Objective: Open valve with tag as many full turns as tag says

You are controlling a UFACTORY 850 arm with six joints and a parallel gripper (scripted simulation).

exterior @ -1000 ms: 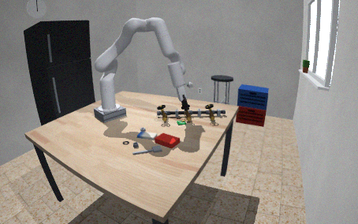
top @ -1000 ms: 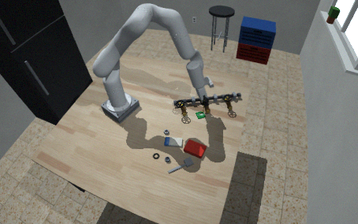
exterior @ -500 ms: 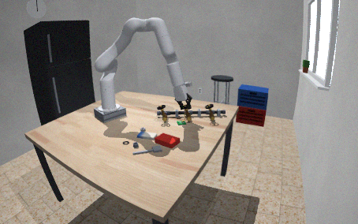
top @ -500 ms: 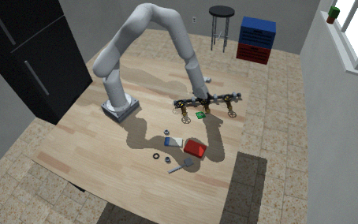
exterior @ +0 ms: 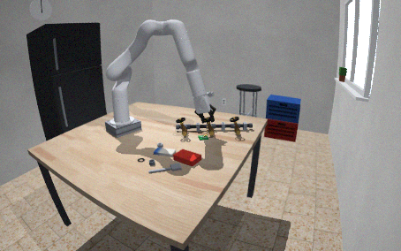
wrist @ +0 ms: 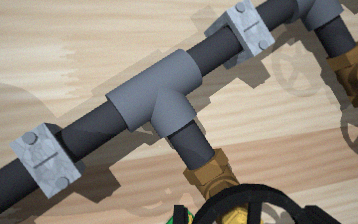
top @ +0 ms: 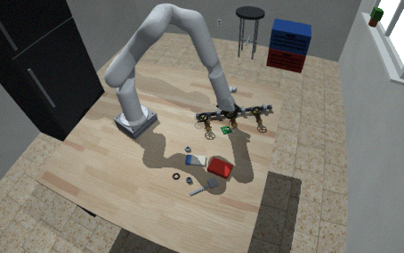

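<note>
Now: hand 30 mm past the green tag, 50 mm to the left of it and 100 mm above it. Round my hand: grey scraper: 60 mm behind, 440 mm to the right, 100 mm below; then red box: 10 mm behind, 330 mm to the right, 90 mm below; then white block: 150 mm behind, 300 mm to the right, 100 mm below.
</note>
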